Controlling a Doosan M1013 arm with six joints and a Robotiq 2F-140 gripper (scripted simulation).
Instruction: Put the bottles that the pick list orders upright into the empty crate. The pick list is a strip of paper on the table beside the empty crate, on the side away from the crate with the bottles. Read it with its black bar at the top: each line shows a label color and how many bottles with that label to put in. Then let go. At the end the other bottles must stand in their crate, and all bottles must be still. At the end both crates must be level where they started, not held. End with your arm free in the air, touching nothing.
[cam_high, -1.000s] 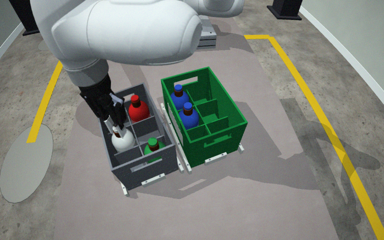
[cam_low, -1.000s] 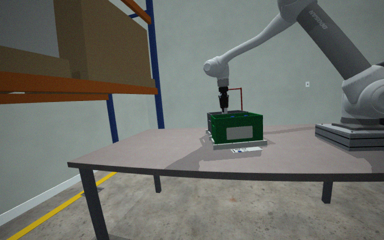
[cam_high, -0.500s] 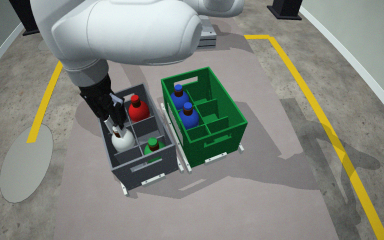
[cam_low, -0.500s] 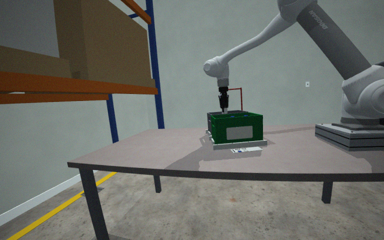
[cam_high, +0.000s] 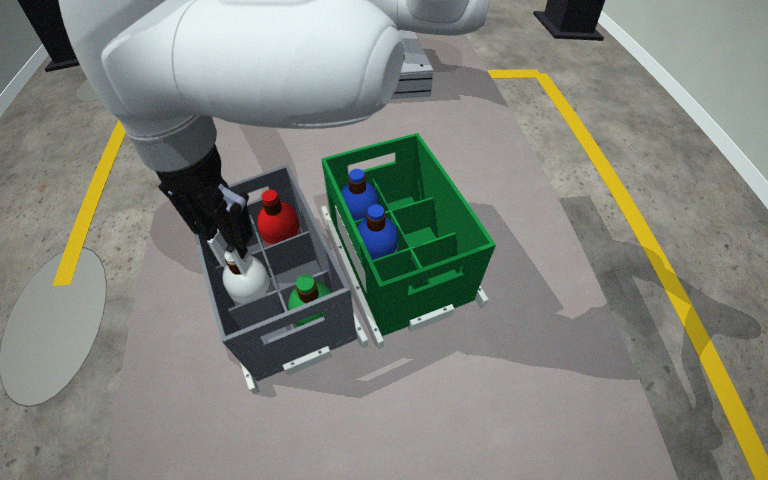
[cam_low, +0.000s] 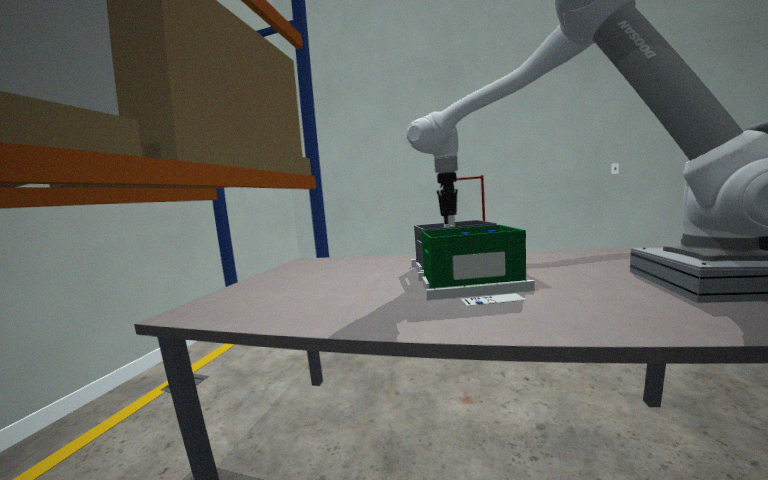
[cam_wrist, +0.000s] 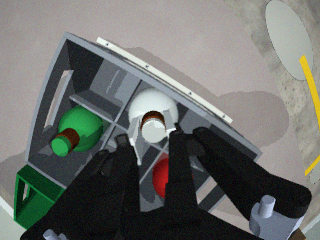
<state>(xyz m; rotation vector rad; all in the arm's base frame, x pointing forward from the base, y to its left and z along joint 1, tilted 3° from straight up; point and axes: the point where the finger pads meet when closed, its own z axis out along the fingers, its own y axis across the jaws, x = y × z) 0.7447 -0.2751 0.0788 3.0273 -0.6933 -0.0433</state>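
My hand is 80 mm above the white-label bottle. From my hand the other things lie so: grey crate: 10 mm behind, 40 mm to the left, 90 mm below; green bottle: 60 mm ahead, 110 mm to the left, 90 mm below; red-label bottle: 120 mm behind, 50 mm to the left, 90 mm below.
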